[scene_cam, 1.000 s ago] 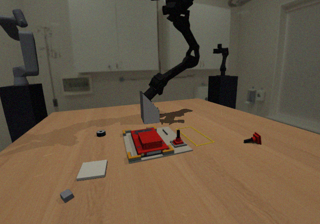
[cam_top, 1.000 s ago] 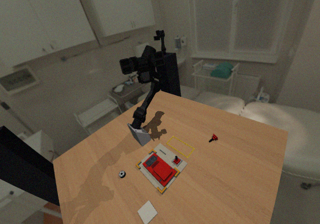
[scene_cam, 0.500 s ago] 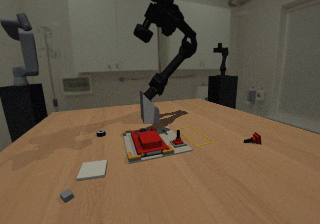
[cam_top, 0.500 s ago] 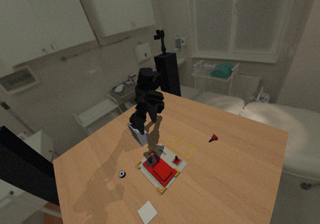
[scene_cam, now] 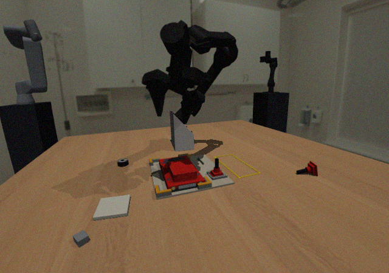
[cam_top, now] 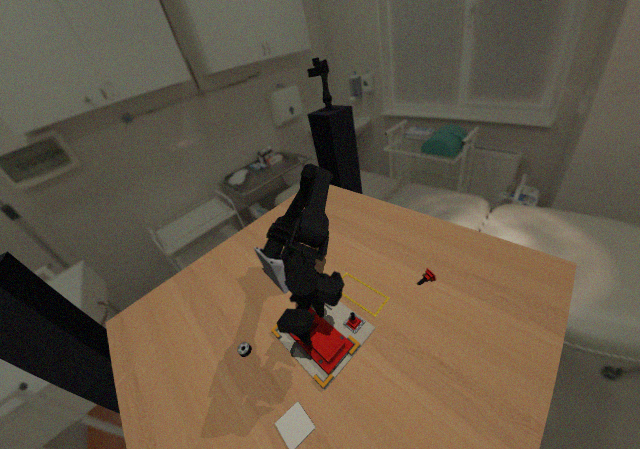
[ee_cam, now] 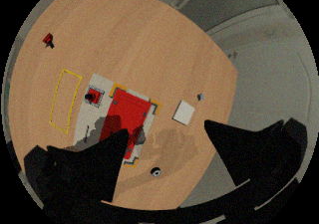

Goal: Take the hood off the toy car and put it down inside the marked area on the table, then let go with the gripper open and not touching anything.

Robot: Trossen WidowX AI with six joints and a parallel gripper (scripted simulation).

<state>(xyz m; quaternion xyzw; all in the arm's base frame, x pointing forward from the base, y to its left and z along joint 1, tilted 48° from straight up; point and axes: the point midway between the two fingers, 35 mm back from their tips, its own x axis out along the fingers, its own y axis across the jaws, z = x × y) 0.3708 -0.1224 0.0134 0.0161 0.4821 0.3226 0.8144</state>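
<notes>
My gripper tip is 16 cm above the red hood, 4 cm past it and 2 cm to the right of it. From my gripper tip the other things lie so: white flat tile: 19 cm below, 17 cm to the right, 5 cm ahead; black wheel: 22 cm behind, 19 cm below, 17 cm to the right.
</notes>
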